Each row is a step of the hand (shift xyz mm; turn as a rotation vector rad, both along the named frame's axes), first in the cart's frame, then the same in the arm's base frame.
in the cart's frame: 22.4 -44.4 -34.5 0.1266 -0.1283 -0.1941
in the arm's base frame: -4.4 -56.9 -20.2 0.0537 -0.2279 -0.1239
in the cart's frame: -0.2 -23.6 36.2 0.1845 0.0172 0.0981
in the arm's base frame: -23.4 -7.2 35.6 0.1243 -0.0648 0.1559
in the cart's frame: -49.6 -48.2 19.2 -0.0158 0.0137 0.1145
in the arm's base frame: -71.6 -2.4 4.2 -0.0284 0.0532 0.0996
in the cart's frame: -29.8 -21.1 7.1 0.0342 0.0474 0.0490
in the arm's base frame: -37.0 3.3 -2.3 0.0446 0.0307 0.0537
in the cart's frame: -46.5 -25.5 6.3 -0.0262 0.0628 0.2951
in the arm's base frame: -51.9 9.3 -8.6 -0.0448 0.1497 0.2594
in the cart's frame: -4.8 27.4 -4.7 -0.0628 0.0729 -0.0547
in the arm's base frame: 15.1 22.3 -8.4 0.0131 0.0757 -0.0797
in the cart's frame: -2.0 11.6 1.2 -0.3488 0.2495 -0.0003
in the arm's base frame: 5.7 10.3 -0.6 -0.0951 0.3915 -0.1470
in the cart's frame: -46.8 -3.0 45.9 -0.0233 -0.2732 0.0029
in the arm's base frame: -46.5 38.3 26.1 -0.1933 -0.1936 0.0178
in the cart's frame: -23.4 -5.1 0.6 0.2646 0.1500 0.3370
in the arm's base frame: -20.6 9.8 -7.4 0.2150 0.0602 0.3953
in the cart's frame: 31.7 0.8 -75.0 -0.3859 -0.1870 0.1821
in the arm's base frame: 40.5 -39.8 -58.4 -0.4437 0.1343 0.0468
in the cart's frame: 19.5 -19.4 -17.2 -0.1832 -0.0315 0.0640
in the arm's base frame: 5.7 -31.1 -7.3 -0.1688 0.1007 -0.0036
